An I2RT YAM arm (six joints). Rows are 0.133 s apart.
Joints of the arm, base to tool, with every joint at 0 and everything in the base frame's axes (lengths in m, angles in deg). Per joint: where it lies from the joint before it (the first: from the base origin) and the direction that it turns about. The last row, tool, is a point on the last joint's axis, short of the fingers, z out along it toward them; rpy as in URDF.
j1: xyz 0 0 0.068 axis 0 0 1
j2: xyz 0.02 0.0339 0.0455 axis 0 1 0
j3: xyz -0.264 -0.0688 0 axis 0 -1 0
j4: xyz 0.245 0.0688 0.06 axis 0 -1 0
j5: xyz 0.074 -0.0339 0.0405 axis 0 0 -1
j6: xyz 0.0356 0 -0.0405 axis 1 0 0
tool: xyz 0 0 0 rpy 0 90 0
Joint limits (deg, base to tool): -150..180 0..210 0..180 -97..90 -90..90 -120..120
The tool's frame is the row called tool.
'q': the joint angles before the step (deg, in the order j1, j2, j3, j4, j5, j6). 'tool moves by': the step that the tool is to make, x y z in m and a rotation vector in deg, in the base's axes. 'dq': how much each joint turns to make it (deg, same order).
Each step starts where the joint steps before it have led.
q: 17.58, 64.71, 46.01, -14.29, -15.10, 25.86
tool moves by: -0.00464, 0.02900, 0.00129, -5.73, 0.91, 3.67
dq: 7.31, 2.37, 2.94, -3.95, 5.84, -2.10
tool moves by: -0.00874, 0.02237, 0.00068, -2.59, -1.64, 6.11
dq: 5.48, 0.77, 0.69, -0.10, 1.31, -2.86
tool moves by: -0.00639, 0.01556, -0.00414, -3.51, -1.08, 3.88
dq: 3.93, 1.15, 0.24, -0.39, 2.18, -2.81
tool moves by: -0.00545, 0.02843, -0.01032, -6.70, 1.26, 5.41
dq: 5.96, 4.74, 2.56, -3.11, 3.38, -3.13
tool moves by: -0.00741, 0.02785, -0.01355, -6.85, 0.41, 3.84
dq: 5.73, 5.01, 2.16, -2.14, 4.69, -1.95
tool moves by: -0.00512, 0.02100, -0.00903, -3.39, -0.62, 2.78
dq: 3.79, 3.72, 1.55, 0.14, 2.73, -1.02
